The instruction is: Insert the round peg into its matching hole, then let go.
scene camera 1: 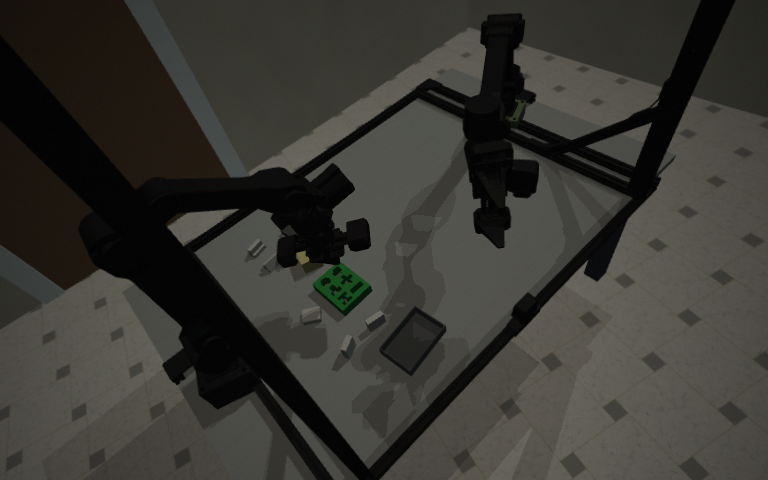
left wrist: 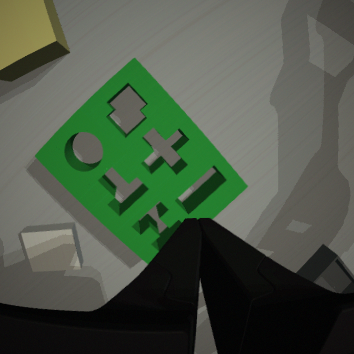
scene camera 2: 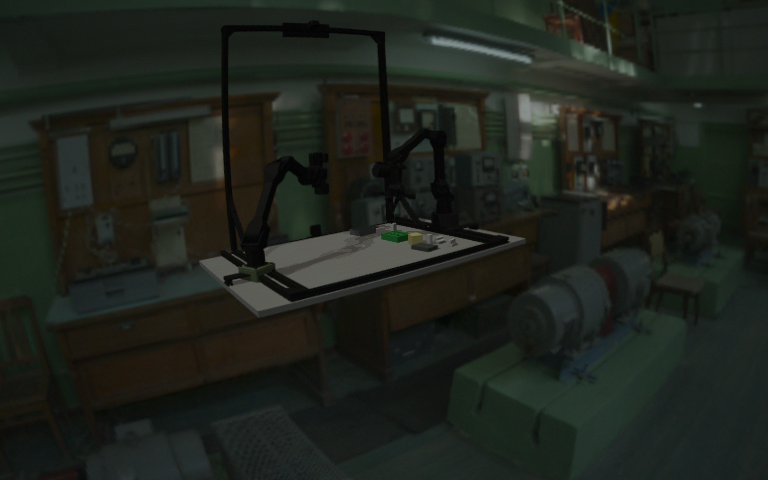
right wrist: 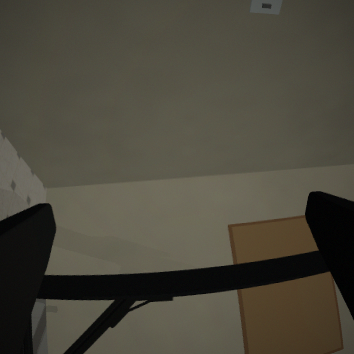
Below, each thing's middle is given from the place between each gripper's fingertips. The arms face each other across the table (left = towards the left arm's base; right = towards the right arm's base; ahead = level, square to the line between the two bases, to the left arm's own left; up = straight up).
Scene:
Right now the dark tray (scene camera 1: 409,344) is 29 cm below my right hand, 14 cm to the left of it and 10 cm ahead of it. Round my right hand: green hole board (scene camera 1: 359,289): 32 cm ahead, 29 cm below, 14 cm to the left; then yellow block (left wrist: 39,39): 44 cm ahead, 28 cm below, 13 cm to the left.
Right now the yellow block is 13 cm ahead of my left hand and 9 cm below it. Round my left hand: green hole board: 1 cm ahead, 1 cm to the left, 10 cm below; dark tray: 20 cm behind, 1 cm to the left, 10 cm below.

